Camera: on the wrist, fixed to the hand. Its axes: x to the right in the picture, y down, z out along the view.
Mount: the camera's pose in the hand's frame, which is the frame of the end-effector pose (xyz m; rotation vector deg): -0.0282 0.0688 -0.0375 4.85 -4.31 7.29
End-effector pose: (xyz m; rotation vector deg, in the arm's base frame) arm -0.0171 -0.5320 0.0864 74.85 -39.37 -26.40
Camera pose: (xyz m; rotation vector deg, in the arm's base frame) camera -0.0163 -0.4715 0.1436 75.68 -49.00 -21.90
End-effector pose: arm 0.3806 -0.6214 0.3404 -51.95 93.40 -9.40
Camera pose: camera 0.3153 -0.5701 0.3344 -42.06 91.31 -6.23
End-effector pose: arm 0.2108 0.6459 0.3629 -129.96 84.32 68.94
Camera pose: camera 0.1684 0.6110 0.4255 -119.16 93.25 69.98
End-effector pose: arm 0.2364 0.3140 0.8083 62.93 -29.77 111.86
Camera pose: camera 0.1695 0.2866 0.7670 70.02 -32.31 118.34
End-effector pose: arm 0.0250 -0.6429 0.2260 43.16 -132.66 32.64
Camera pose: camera 0.0152 -0.5604 0.2197 38.97 -139.48 40.74
